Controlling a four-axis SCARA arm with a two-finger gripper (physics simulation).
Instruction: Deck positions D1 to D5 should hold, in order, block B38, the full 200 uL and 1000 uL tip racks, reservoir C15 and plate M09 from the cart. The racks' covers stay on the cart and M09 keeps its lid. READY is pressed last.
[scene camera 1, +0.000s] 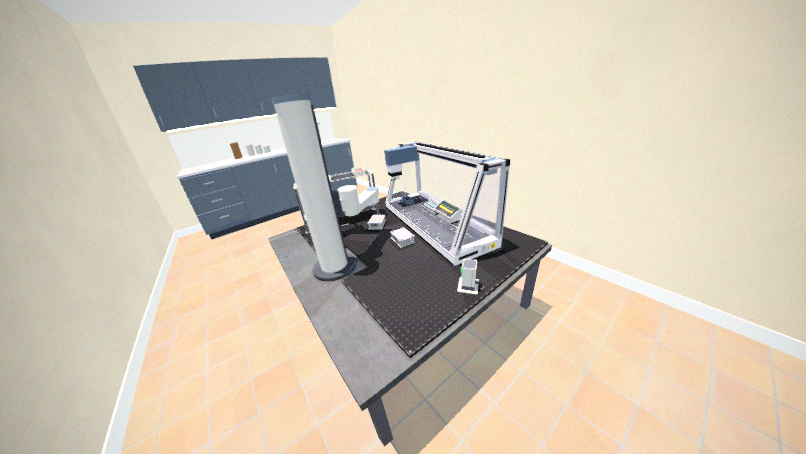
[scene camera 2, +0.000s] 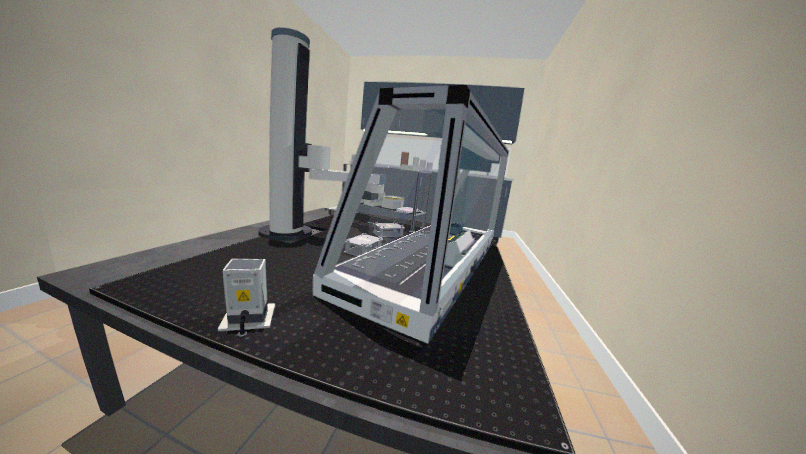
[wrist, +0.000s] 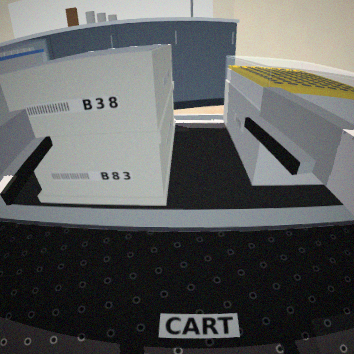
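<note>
Block B38 (wrist: 100, 87) lies on block B83 (wrist: 105, 167) on the cart's dark shelf, whose front rim (wrist: 175, 217) crosses the wrist view. My gripper (wrist: 146, 111) is partly open and empty. Its left pad overlaps the stack's lower left; its right pad is in front of a pale rack with a yellow tip field (wrist: 295, 80) (scene camera 2: 393, 201). Part of a blue-edged rack (wrist: 22, 54) shows at the far left. A pink-topped plate (scene camera 1: 358, 170) (scene camera 2: 408, 209) is on the cart. The deck (scene camera 1: 451, 230) (scene camera 2: 389, 253) bears no visible labware at its near end. C15 and M09's labels cannot be read.
Two low white items (scene camera 1: 376, 221) (scene camera 1: 403, 237) lie on the black mat (scene camera 1: 406, 293) before the framed deck machine. A pale box with a warning label (scene camera 1: 468, 275) (scene camera 2: 244, 290) stands near its end. The arm's column (scene camera 1: 315, 186) (scene camera 2: 287, 135) stands opposite. A tilted screen (scene camera 1: 448, 208) is behind the deck.
</note>
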